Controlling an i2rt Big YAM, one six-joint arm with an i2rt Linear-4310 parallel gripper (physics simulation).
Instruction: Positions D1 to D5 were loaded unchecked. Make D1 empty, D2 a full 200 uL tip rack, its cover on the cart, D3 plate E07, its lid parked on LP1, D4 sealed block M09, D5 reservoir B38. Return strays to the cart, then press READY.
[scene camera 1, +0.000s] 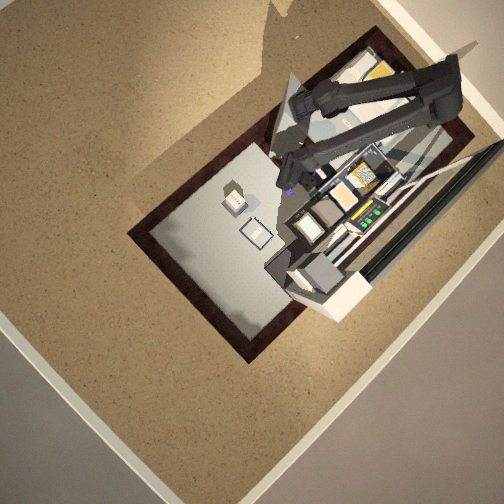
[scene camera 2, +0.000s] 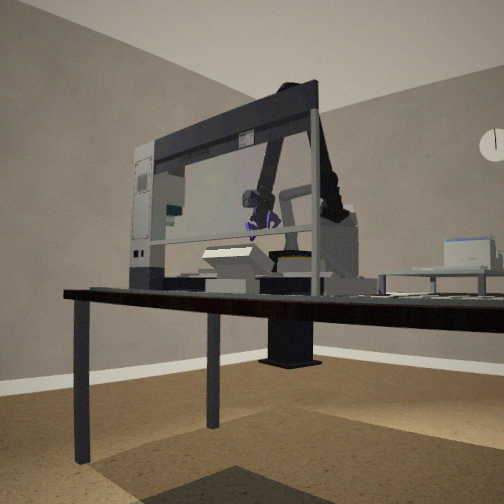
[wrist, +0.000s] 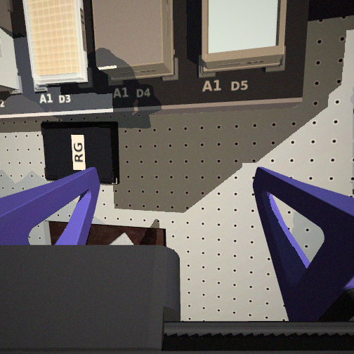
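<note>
My gripper (scene camera 1: 302, 183) (scene camera 2: 261, 230) (wrist: 176, 176) is open and empty, with purple fingers wide apart above the perforated deck in front of D4 and D5. In the wrist view, the pale-blue-filled reservoir (scene camera 1: 309, 227) (wrist: 243, 25) sits at D5. A flat brownish block (scene camera 1: 327, 210) (wrist: 132, 32) sits at D4. An orange gridded plate (scene camera 1: 344, 196) (wrist: 55, 42) with a white rim sits at D3; whether it has a lid is unclear. A yellow-edged, speckled rack (scene camera 1: 364, 176) stands beside it. LP1 (scene camera 1: 256, 233) is a dark-edged frame. The panel (scene camera 1: 369, 217) shows green buttons. Identity codes are unreadable.
A black pad (wrist: 80, 152) labelled RG lies before D3. A labelled pale block (scene camera 1: 235, 200) stands near LP1. The machine's dark beam (scene camera 1: 430, 215) (scene camera 2: 235, 120) and white tower (scene camera 1: 330, 300) (scene camera 2: 142, 195) are obstacles. A box (scene camera 2: 470, 254) stands on a raised shelf (scene camera 2: 415, 272).
</note>
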